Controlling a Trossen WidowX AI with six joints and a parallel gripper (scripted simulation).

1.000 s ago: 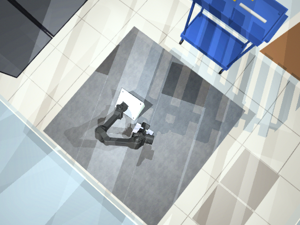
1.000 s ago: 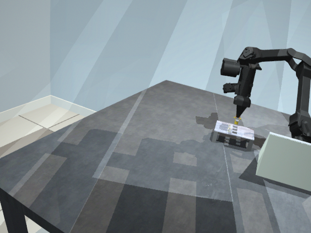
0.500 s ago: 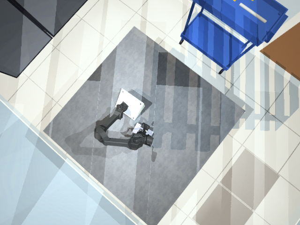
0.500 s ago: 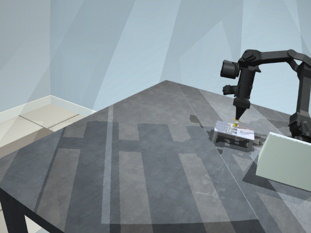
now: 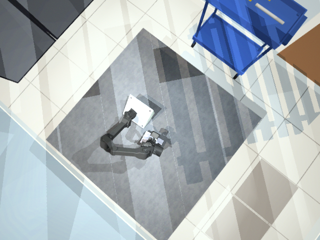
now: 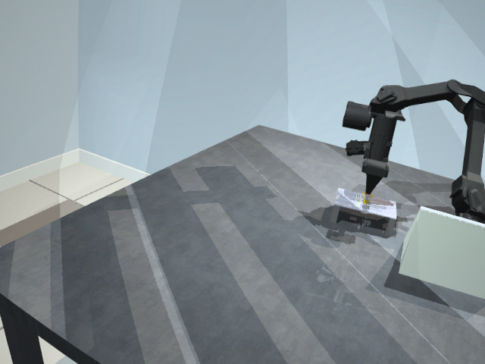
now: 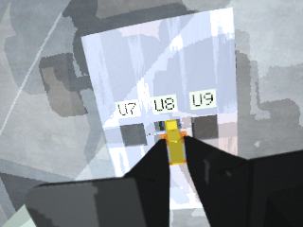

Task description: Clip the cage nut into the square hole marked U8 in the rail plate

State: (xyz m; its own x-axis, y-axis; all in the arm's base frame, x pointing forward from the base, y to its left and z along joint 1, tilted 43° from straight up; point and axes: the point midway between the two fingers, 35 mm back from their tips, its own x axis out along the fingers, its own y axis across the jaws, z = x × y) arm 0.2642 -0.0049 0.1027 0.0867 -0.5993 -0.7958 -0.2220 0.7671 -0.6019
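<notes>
Right now the cage nut is 10 mm below my gripper tip.
</notes>
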